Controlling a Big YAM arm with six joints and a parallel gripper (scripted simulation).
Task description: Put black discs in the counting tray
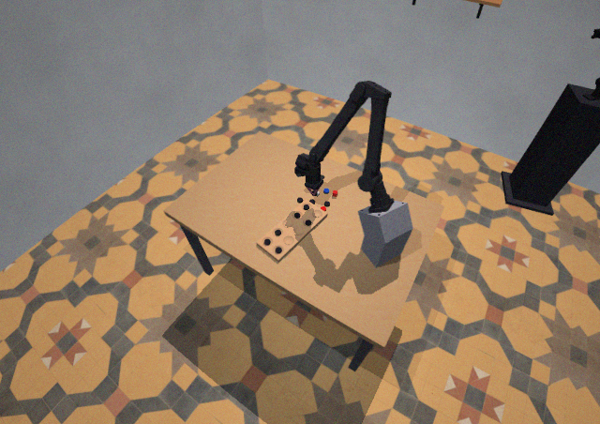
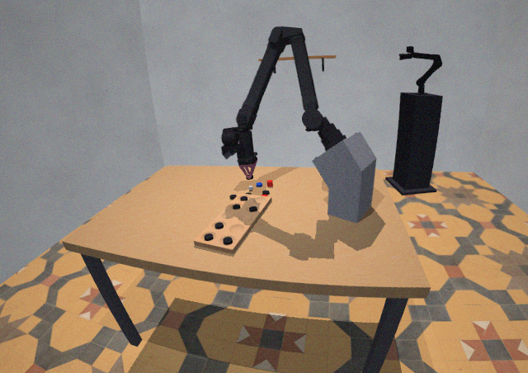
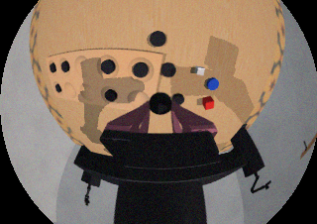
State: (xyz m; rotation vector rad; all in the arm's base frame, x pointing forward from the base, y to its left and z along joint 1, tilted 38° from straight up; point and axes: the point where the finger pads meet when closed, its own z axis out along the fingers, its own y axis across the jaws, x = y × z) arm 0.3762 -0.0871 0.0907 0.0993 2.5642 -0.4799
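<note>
Right now the wooden counting tray is 5 cm ahead of my hand, 19 cm to the left of it and 10 cm below it. Also, from my hand: red disc 6 cm behind, 1 cm to the left, 11 cm below; small white piece 1 cm ahead, 9 cm to the right, 10 cm below; blue disc 3 cm behind, 13 cm to the right, 11 cm below.
</note>
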